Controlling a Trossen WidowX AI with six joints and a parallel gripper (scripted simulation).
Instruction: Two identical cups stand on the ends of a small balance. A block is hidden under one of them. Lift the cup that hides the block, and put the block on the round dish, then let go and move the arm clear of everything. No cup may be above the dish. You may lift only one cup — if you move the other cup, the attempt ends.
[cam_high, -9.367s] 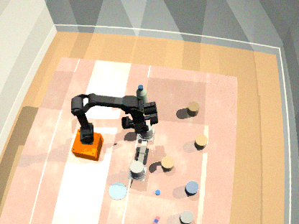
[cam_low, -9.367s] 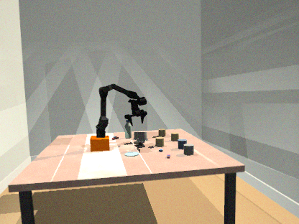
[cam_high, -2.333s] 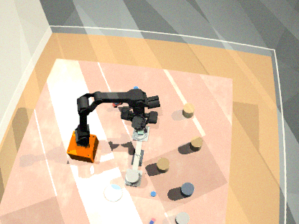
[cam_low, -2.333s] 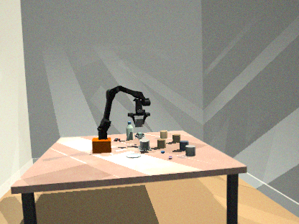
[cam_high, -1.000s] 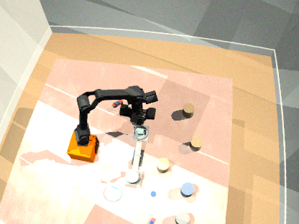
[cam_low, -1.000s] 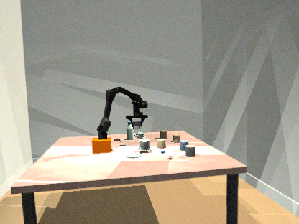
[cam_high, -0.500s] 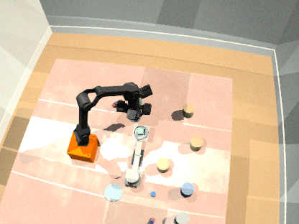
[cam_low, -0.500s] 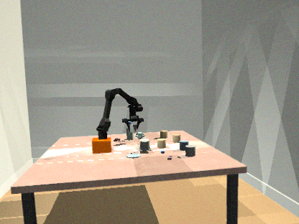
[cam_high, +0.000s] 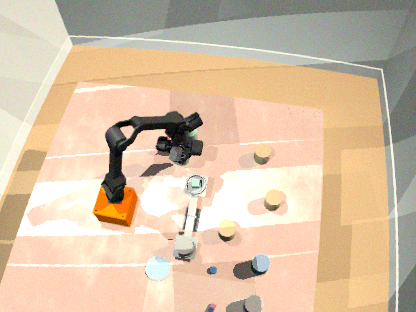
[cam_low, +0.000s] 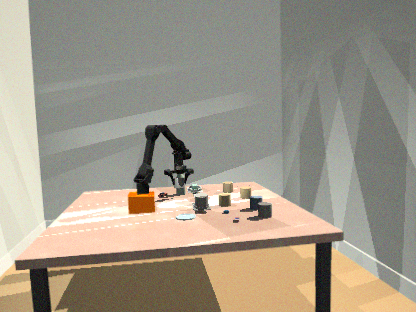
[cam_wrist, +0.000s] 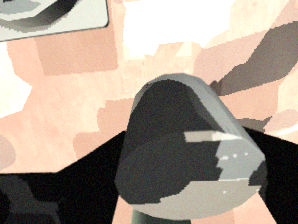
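The round light-blue dish lies 7 cm behind my gripper tip, 47 cm to the right of it and 8 cm below it. The rest, counted from my gripper tip: balance 6 cm ahead, 25 cm to the right, 5 cm below; then small blue piece 15 cm ahead, 47 cm to the right, 8 cm below; then grey cup 2 cm to the left, 1 cm above.
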